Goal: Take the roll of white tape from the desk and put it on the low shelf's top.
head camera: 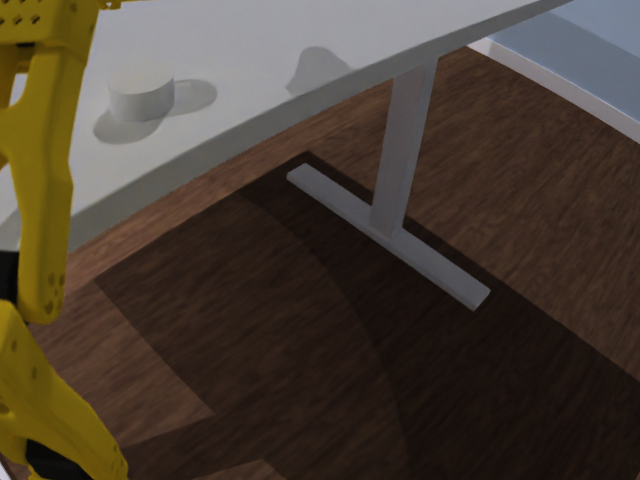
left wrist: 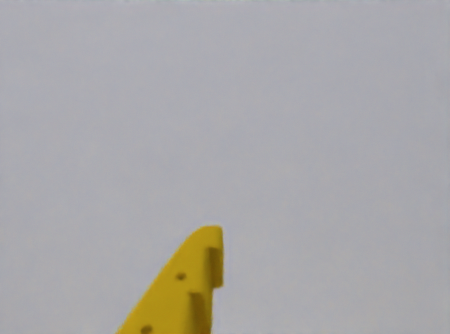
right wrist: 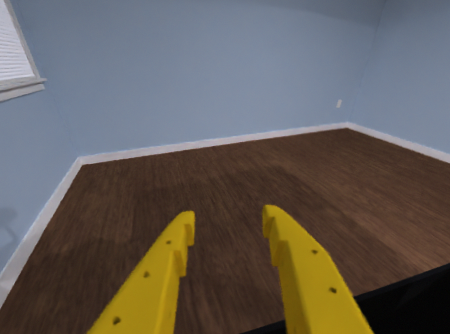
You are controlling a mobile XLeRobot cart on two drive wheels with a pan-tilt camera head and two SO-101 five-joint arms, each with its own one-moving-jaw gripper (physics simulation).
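Places are measured from the left arm's base along level axes (x ahead, y left, z up), in centimetres.
Pixels of known places: left end effector, tool point: (left wrist: 222,247); right end effector, tool point: (right wrist: 193,223).
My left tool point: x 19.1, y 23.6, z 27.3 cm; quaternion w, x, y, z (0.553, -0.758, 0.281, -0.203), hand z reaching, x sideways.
Ahead of a thing's pixels: the offset from my left tool point to its top centre. "*": to the spot under its first point. Level surfaces: height alone.
The roll of white tape @(dz -7.5, dx -1.7, dy -3.6 cm) (head camera: 140,95) lies flat on the white desk @(dz -9.8 cm) (head camera: 232,67) at the upper left of the head camera view, near the desk's front edge, right of my yellow left arm. It does not show in the left wrist view. My left gripper is open and empty; its fixed, notched jaw shows in the left wrist view over a plain pale surface, and the moving jaw is out of the picture. My right gripper (right wrist: 228,212) is open and empty, with a V-shaped gap between its jaws above the floor. The low shelf does not show in these views.
A grey desk leg @(* dz -72.2, dx +79.1, dy +35.3 cm) (head camera: 403,149) stands on a long foot (head camera: 434,263) under the desk. Brown wood floor @(dz -104.8 cm) (head camera: 516,180) (right wrist: 225,185) runs to blue walls (right wrist: 200,75) with white baseboards. A black edge (right wrist: 410,305) shows at the lower right of the right wrist view.
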